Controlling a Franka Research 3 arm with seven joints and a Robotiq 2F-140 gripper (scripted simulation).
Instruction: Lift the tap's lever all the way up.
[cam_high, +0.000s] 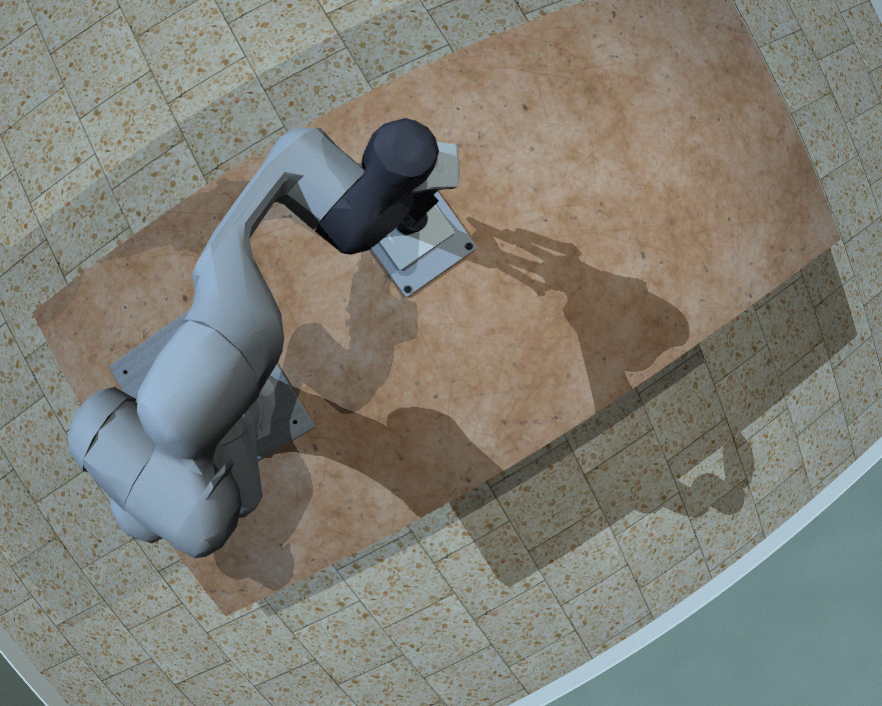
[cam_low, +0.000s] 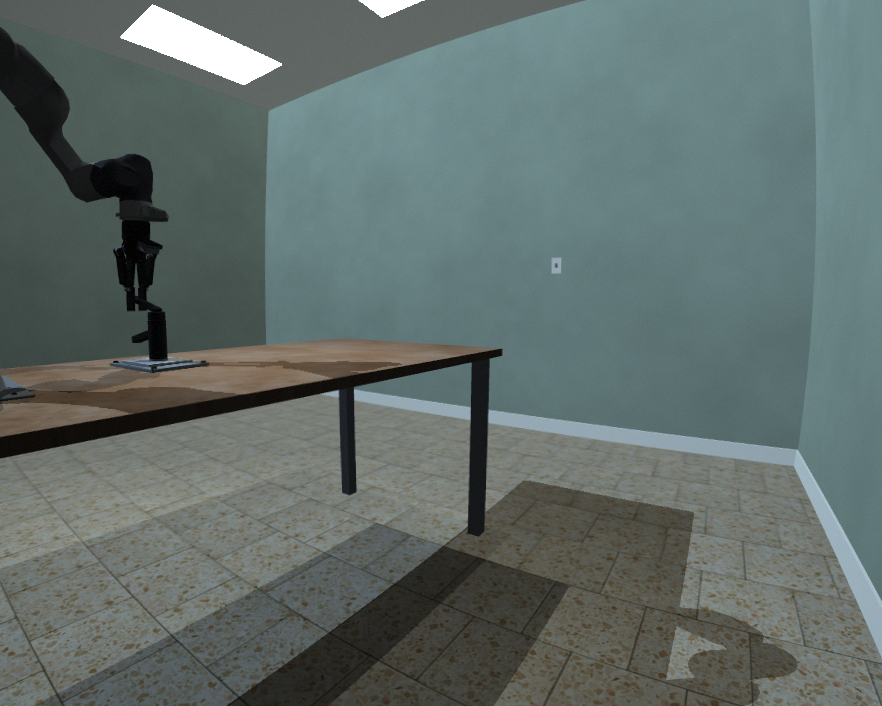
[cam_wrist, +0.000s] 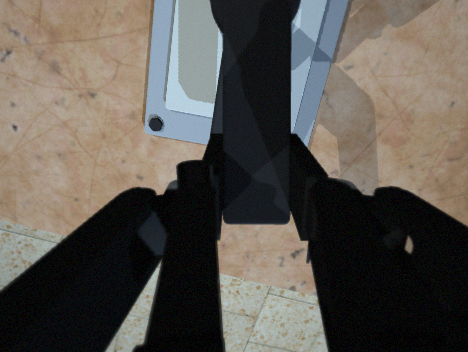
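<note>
Now: the lever 30 mm to the right of my hand, 10 mm below it and 10 mm ahead of it. Also, from my hand: base plate: 170 mm below, 80 mm to the right, 20 mm ahead.
</note>
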